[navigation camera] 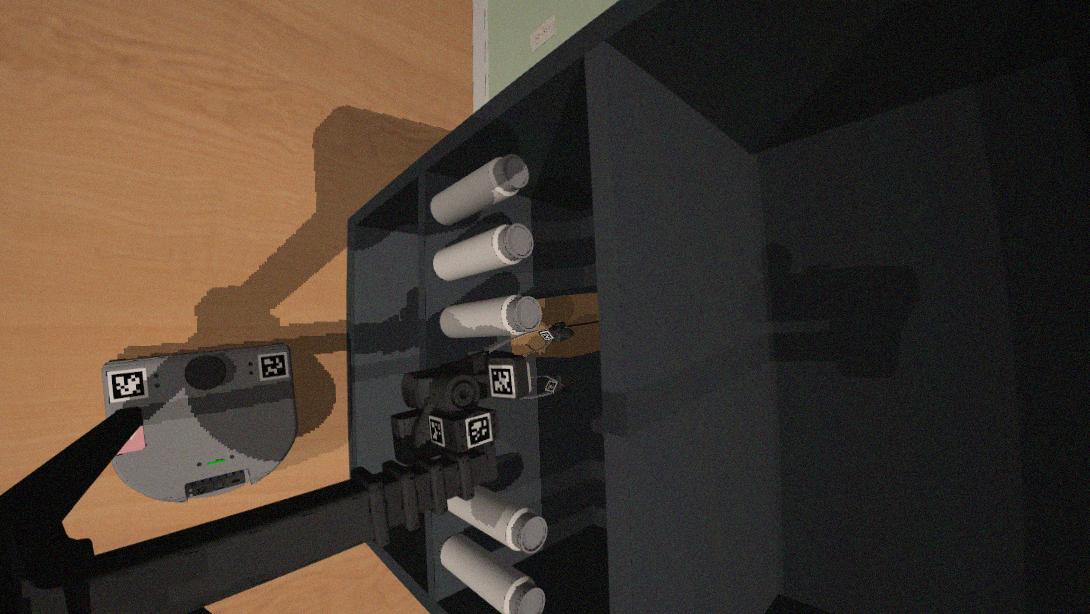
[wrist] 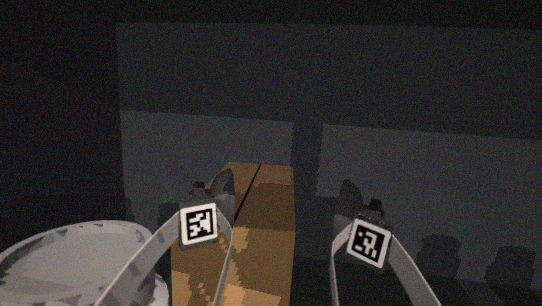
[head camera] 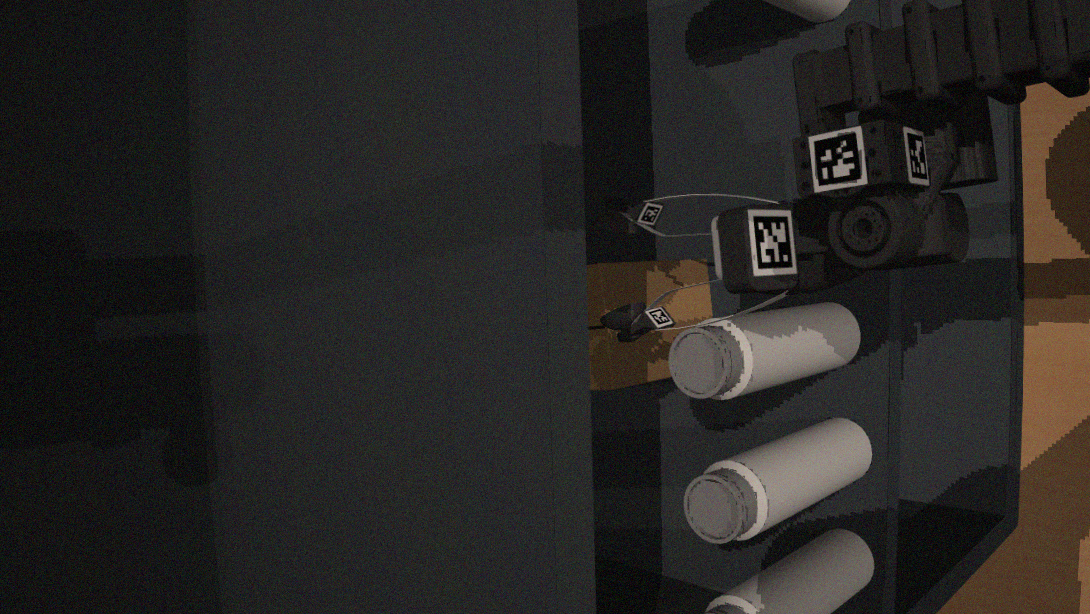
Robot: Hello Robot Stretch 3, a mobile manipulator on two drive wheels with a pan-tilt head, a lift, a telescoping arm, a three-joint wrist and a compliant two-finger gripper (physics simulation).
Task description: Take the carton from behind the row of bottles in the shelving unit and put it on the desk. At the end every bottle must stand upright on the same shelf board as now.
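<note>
The brown carton stands behind the bottle row in the dark shelving unit. My gripper is open, reaching through a gap in the row. In the wrist view its left fingertip overlaps the carton and its right fingertip is beyond the carton's right side; whether the left one touches is unclear. The nearest white bottle stands upright close beside the left finger. Other upright bottles include one next to it. The desk does not show.
In the navigation view, two bottles stand beyond the gap, near and partly under my arm. Another bottle stands at the row's other end. A large dark board of the unit borders the carton's compartment. My grey base is outside.
</note>
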